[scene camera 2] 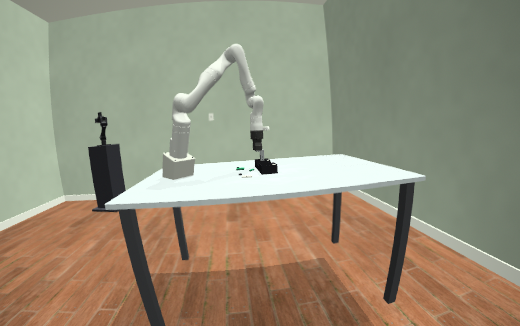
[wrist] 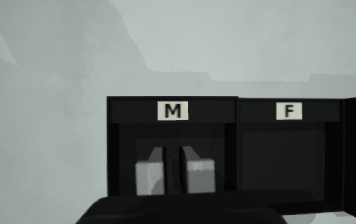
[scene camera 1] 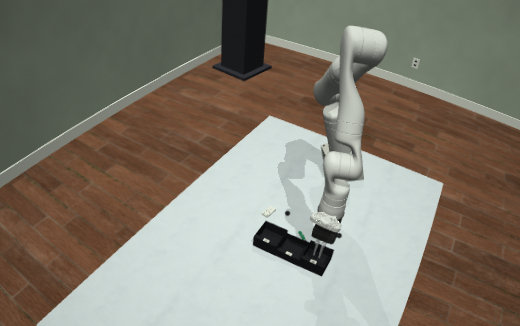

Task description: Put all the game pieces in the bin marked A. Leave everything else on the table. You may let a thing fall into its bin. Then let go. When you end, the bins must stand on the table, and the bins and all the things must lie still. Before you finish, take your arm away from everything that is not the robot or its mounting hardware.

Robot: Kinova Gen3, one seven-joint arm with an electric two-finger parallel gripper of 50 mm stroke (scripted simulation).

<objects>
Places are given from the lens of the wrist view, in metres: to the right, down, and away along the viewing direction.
black three-compartment bin [wrist: 288,150]: 0.09, 0.03, 0.22
</objects>
